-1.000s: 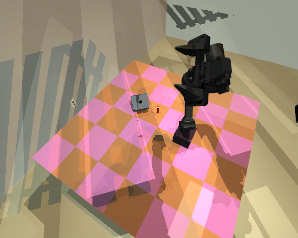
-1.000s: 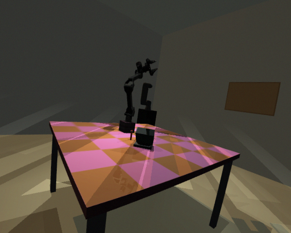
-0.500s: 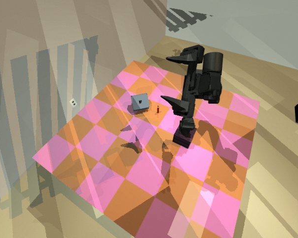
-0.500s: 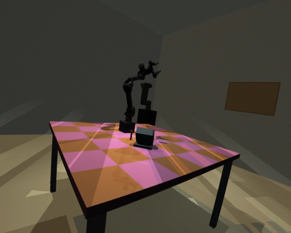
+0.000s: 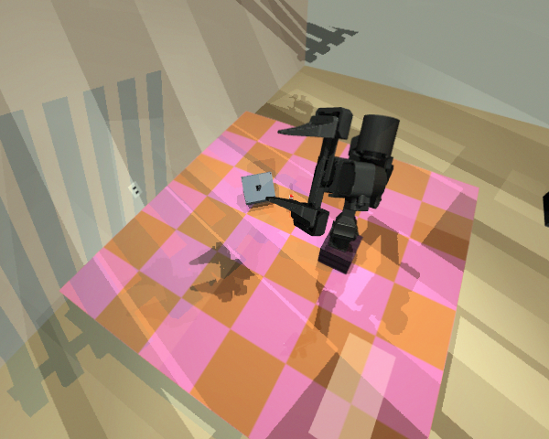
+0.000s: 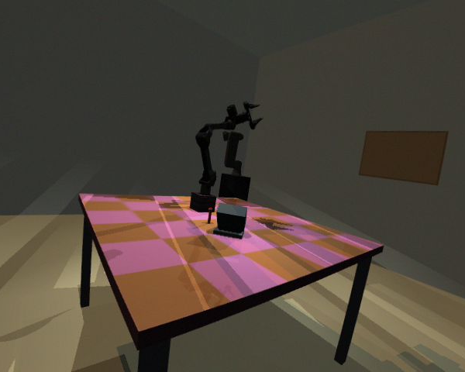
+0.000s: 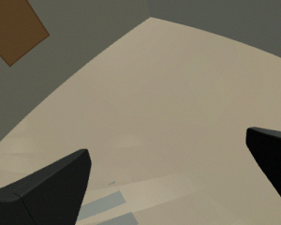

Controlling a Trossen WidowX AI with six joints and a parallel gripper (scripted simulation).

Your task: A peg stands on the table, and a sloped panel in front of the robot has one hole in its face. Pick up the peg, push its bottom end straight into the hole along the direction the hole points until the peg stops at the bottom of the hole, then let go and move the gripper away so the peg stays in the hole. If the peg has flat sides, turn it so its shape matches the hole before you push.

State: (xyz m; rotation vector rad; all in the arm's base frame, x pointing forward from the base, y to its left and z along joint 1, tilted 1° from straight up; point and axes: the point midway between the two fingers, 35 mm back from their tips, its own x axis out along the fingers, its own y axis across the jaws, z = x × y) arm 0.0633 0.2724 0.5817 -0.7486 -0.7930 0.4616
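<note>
Right now my gripper tip is 640 mm above the peg, 440 mm to the left of it and 170 mm short of it. The rest, counted from my gripper tip: sloped panel: 620 mm below, 420 mm to the right, 320 mm ahead.
</note>
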